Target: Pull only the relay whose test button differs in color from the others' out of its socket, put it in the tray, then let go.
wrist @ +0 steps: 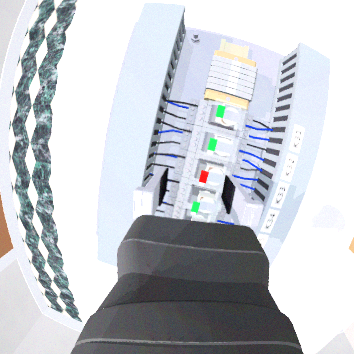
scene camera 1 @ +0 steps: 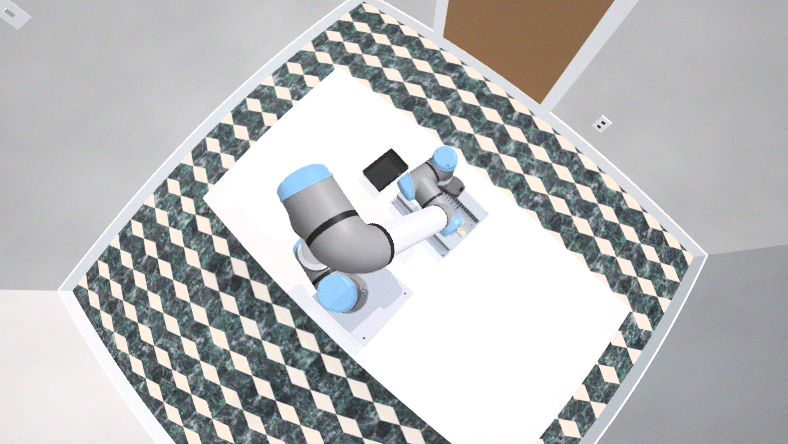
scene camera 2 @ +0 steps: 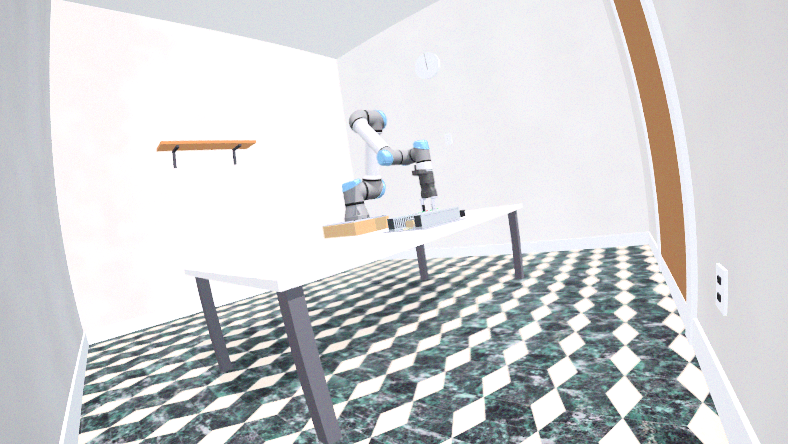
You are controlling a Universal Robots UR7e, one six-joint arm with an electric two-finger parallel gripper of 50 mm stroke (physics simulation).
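Where they show: gripper, between the fingertips: (wrist: 195, 182) (scene camera 2: 428, 211); arm's base, origin of its link: (scene camera 2: 357, 219).
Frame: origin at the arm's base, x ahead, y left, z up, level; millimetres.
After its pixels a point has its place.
Observation:
The relay with the red test button (wrist: 204, 176) @(x 499, y -72, z -6 mm) sits in its socket, third down a row in the wrist view. The relays beside it have green buttons: two above it, (wrist: 220, 111) @(x 489, y -129, z -6 mm) (wrist: 212, 144) @(x 494, y -100, z -5 mm), and one below it (wrist: 195, 206) @(x 505, y -44, z -5 mm). My gripper (wrist: 195, 182) @(x 507, y -66, z -9 mm) (scene camera 2: 428, 205) @(x 507, y -66, z -9 mm) is open with nothing between its fingers. It points down over the row, one finger on each side, around the level of the red-button and lower green-button relays. The finger height above the relays is hard to tell. The black tray (scene camera 1: 385, 169) @(x 492, y 199, z -72 mm) is empty in scene camera 1, where the arm hides the relays.
Slotted wire ducts (wrist: 135, 115) @(x 563, y -124, z -12 mm) (wrist: 305, 105) @(x 400, y -148, z -12 mm) flank the relay row, with black and blue wires running into them. A terminal block (wrist: 231, 77) @(x 475, y -167, z -28 mm) stands beyond the top relay. A wooden box (scene camera 2: 355, 227) @(x 147, y -195, z -33 mm) is near the arm base. The tray stands beside the panel on the white table (scene camera 1: 512, 308) @(x 326, y -563, z -75 mm).

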